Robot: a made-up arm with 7 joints.
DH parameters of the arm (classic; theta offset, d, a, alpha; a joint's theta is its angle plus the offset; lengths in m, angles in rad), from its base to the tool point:
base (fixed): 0 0.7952 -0.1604 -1.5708
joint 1: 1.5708 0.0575 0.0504 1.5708
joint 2: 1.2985 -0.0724 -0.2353 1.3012
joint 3: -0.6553 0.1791 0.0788 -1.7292
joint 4: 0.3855 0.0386 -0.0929 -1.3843
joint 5: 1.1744 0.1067 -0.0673 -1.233
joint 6: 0 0.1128 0.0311 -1.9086
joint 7: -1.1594 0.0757 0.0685 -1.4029
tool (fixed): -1.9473 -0.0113 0 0
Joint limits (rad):
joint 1: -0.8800..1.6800
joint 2: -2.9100..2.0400
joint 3: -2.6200..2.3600
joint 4: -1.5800..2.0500
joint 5: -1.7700..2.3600
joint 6: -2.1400..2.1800
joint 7: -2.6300..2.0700
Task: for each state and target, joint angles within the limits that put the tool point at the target. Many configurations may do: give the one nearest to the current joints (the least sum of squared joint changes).
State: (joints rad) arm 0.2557 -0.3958 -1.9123 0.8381 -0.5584 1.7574 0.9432
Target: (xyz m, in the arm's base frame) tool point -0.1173 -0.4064 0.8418
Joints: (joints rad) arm 0.2110 -1.0981 -1.9233 1.0282 -0.7228 1.5767 1.0013
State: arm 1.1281 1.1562 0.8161 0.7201 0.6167 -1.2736 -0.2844
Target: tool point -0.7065 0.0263 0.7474
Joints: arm 1.5412 1.2809 0.8045 0.4987 0.4964 -1.2582 -0.3051
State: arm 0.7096 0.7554 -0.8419 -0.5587 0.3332 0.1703 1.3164
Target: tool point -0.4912 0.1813 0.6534
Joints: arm 1.4784 1.3958 -0.7857 0.3281 0.2139 0.3680 1.2859
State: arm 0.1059 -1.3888 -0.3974 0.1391 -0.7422 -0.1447 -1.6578
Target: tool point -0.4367 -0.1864 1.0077
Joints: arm -0.8800 -1.3169 0.3517 0.3192 -1.0123 0.1032 -1.2845
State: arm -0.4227 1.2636 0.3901 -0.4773 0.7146 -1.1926 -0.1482
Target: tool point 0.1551 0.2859 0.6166
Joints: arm -0.5134 2.0400 -0.0151 0.3122 0.8283 -0.8788 -0.3726
